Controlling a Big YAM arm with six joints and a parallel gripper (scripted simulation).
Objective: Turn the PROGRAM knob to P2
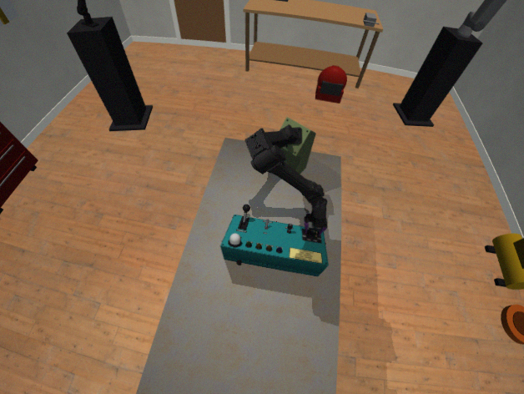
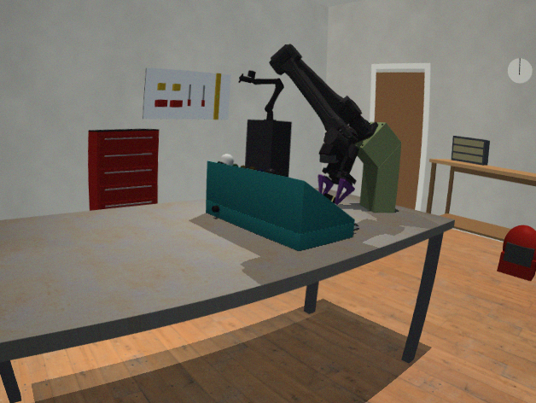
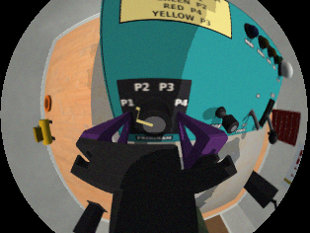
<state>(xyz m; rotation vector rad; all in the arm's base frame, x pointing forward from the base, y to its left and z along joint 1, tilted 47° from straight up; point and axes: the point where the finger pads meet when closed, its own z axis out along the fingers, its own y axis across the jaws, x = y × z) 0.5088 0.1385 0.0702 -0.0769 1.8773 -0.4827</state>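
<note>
My gripper is now 12 cm to the left of the small black knob and 3 cm past it. From my hand the other things lie so: toggle (23 cm to the right, 6 cm behind); black-ball lever (34 cm to the right, 11 cm behind, 1 cm above); teal console (18 cm to the right, 2 cm below, 1 cm behind).
</note>
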